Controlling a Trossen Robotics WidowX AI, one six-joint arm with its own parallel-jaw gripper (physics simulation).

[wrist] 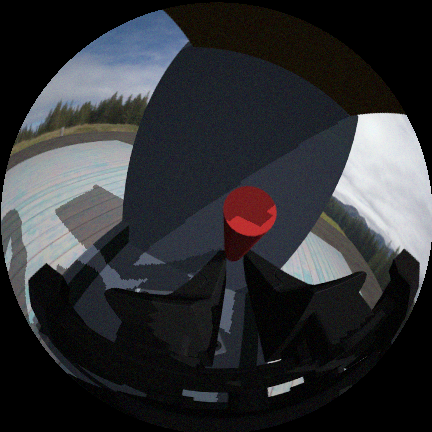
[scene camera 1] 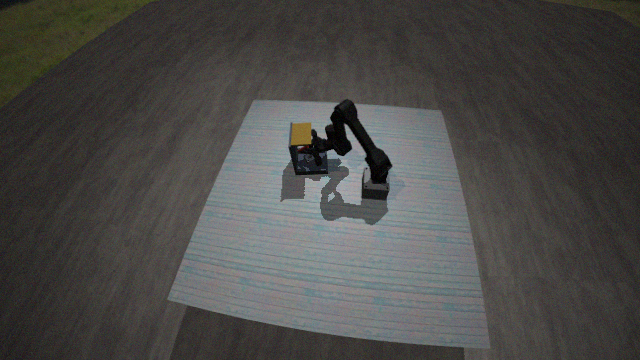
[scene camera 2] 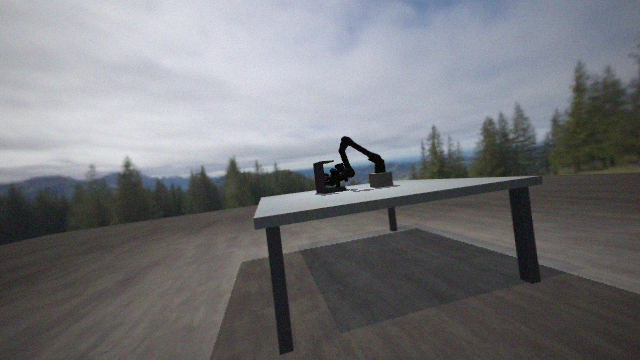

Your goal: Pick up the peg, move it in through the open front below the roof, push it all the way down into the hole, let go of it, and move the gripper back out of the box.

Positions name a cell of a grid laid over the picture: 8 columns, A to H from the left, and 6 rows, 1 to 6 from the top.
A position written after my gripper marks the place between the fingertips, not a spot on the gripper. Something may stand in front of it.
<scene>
My gripper (wrist: E4) carries a red peg (wrist: E3), which touches nothing else. Further things: a dark box (wrist: B4).
</scene>
